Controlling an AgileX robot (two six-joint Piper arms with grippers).
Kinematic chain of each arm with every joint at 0, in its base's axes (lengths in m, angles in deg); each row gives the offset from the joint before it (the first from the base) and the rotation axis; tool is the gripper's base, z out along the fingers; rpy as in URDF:
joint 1: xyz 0 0 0.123 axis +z
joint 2: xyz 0 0 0 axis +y
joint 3: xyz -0.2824 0 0.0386 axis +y
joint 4: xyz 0.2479 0 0.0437 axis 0.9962 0 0.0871
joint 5: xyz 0 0 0 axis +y
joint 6: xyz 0.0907 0 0.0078 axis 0.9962 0 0.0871
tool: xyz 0 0 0 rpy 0 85 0
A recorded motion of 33 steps. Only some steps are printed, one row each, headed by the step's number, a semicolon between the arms.
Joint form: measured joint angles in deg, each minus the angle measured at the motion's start. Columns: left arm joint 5, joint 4, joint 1, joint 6, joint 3, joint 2; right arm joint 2, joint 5, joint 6, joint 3, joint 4, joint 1.
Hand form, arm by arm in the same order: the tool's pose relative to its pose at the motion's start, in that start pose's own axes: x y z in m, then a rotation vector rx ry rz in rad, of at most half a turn. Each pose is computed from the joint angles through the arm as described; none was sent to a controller.
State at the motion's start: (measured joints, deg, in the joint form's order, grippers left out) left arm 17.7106 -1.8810 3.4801 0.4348 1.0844 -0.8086; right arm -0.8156 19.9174 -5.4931 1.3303 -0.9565 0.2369
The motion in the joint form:
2: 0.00 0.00 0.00 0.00 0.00 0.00; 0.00 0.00 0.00 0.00 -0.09 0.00
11: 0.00 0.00 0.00 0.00 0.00 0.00; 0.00 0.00 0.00 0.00 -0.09 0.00
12: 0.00 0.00 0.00 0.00 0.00 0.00; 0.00 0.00 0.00 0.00 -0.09 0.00
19: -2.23 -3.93 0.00 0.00 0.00 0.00; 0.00 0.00 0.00 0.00 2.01 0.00
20: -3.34 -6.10 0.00 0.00 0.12 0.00; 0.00 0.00 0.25 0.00 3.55 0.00
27: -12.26 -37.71 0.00 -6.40 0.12 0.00; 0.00 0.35 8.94 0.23 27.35 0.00
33: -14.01 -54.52 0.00 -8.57 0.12 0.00; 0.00 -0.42 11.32 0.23 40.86 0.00
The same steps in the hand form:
2: 0.0000 0.0000 0.0000 0.0000 0.0000 0.0000; 0.0000 0.0000 0.0000 0.0005 0.0001 -0.0015
11: 0.0000 0.0000 0.0000 0.0000 0.0000 0.0000; 0.0000 0.0000 0.0000 0.0005 0.0001 -0.0015
12: 0.0000 0.0000 0.0000 0.0000 0.0000 0.0000; 0.0000 0.0000 0.0000 0.0005 0.0001 -0.0015
19: -0.0036 -0.0016 -0.0001 0.0193 -0.0391 -0.0657; -0.0001 0.0011 0.0000 -0.0119 -0.0011 0.0330
20: -0.0048 -0.0024 0.0000 0.0288 -0.0564 -0.1024; -0.0002 0.0019 0.0000 -0.0210 -0.0020 0.0626
27: -0.0204 -0.0052 -0.0024 0.1422 -0.1989 -0.7572; -0.0029 0.0144 -0.0008 -0.1644 0.0071 0.6043
33: -0.0238 -0.0047 -0.0032 0.1932 -0.2143 -1.0859; -0.0083 0.0193 -0.0021 -0.2422 -0.0025 0.8685

